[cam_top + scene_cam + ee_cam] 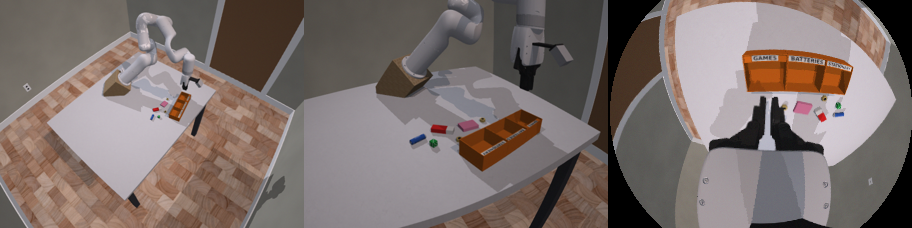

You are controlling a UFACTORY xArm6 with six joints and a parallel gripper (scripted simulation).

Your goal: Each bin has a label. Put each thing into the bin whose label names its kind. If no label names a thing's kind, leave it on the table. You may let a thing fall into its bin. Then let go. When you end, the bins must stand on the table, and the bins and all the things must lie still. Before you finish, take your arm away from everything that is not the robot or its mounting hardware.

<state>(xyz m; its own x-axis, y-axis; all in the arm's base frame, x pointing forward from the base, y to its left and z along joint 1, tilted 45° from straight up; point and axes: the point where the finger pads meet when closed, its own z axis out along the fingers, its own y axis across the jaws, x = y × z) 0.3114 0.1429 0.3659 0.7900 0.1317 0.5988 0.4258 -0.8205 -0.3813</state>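
The pink eraser lies 150 mm to the right of my hand, 150 mm below it and 50 mm behind it. The rest, counted from my hand: orange three-part bin 130 mm below, 60 mm to the right, 50 mm ahead; red-and-white eraser 220 mm to the right, 150 mm below, 30 mm behind; green die 260 mm to the right, 150 mm below, 40 mm ahead.
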